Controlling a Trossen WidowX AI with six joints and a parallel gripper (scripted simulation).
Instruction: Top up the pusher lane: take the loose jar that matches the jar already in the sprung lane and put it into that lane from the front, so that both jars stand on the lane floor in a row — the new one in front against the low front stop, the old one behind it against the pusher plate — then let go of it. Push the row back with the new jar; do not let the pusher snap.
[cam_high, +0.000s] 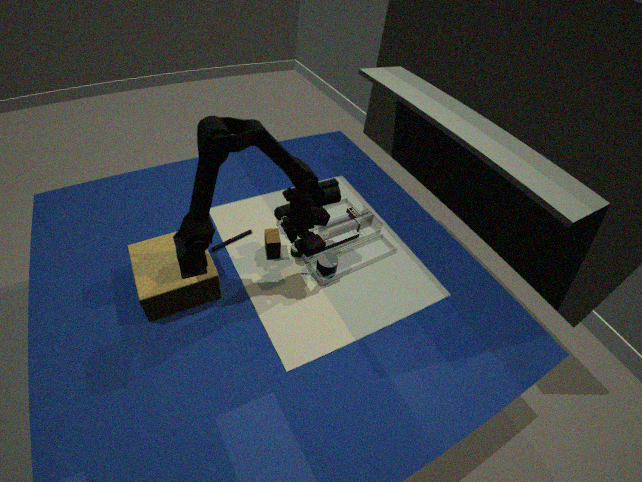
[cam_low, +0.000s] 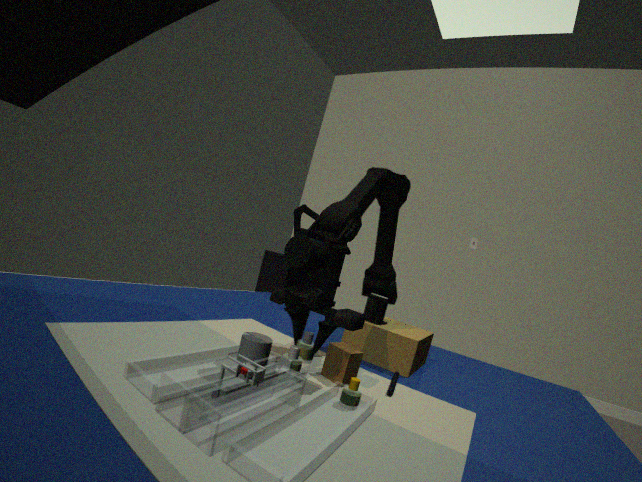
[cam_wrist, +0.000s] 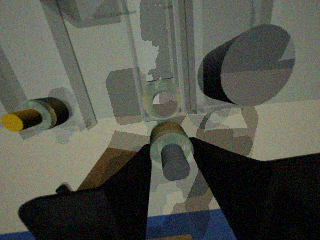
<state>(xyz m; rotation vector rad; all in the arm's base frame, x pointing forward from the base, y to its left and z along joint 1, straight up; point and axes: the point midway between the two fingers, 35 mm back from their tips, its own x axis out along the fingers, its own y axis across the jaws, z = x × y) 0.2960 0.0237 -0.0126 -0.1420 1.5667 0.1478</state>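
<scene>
The wide grey cylinder is 70 mm to the right of my gripper tip, 70 mm ahead of it and 20 mm below it. Also, from my gripper tip: brown block (60 mm behind, 50 mm to the left, 20 mm below); then sprung lane (180 mm ahead, 60 mm to the left, 30 mm below); then dark rod (170 mm behind, 130 mm to the left, 40 mm below).
</scene>
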